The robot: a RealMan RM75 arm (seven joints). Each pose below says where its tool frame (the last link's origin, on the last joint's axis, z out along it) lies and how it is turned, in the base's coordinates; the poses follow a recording.
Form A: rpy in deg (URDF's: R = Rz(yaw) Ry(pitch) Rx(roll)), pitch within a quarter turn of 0, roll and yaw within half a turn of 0; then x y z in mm.
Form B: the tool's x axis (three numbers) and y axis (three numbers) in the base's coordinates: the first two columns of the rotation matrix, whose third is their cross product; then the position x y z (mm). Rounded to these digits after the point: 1 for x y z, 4 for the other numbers.
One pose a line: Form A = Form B
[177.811, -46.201, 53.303, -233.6, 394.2, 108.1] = [0.4136, 0.5550, 0.7218, 0.7847, -0.6193, 0.0264, -233.6, 394.2, 108.1]
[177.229, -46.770, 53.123, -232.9, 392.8, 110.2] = [0.4110, 0.5479, 0.7286, 0.7779, -0.6276, 0.0331, -232.9, 392.8, 110.2]
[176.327, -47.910, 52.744, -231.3, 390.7, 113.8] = [0.4058, 0.5335, 0.7421, 0.7655, -0.6420, 0.0429, -231.3, 390.7, 113.8]
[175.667, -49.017, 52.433, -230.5, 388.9, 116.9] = [0.3999, 0.5198, 0.7549, 0.7556, -0.6532, 0.0496, -230.5, 388.9, 116.9]
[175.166, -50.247, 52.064, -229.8, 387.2, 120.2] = [0.3931, 0.5044, 0.7688, 0.7461, -0.6637, 0.0539, -229.8, 387.2, 120.2]
